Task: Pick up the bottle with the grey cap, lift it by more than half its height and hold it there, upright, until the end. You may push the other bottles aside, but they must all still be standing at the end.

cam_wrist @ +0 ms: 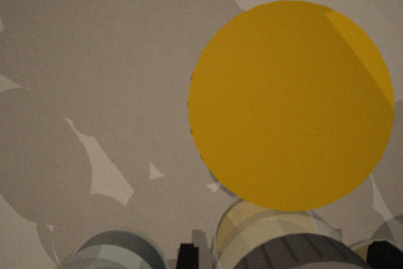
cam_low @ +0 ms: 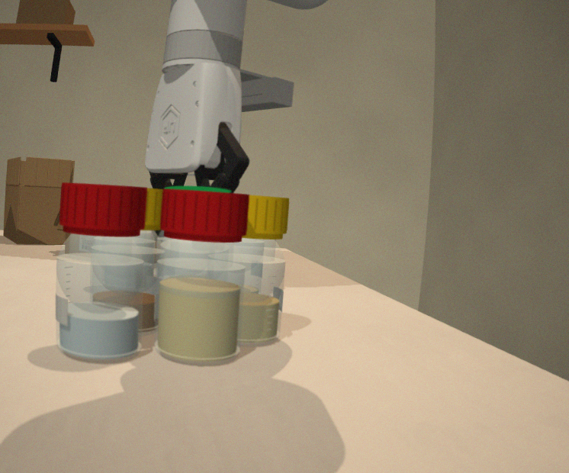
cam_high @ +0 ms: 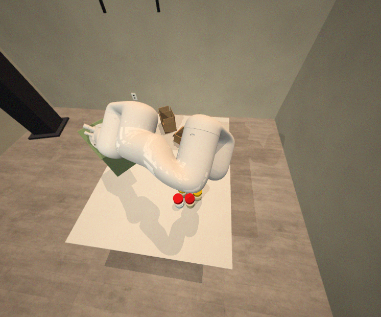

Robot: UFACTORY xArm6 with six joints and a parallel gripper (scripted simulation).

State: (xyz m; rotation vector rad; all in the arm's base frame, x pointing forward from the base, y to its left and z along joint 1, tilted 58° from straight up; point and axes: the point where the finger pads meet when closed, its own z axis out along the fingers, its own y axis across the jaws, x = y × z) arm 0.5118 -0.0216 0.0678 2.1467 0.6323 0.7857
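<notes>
The grey-capped bottle lies 2 cm below my hand. Round my hand: green-capped bottle (1 cm behind, 7 cm to the right, 2 cm below); then yellow-capped bottle (6 cm ahead, 3 cm to the left, 2 cm below); then blue-capped bottle (4 cm behind, 7 cm to the left, 2 cm below).
</notes>
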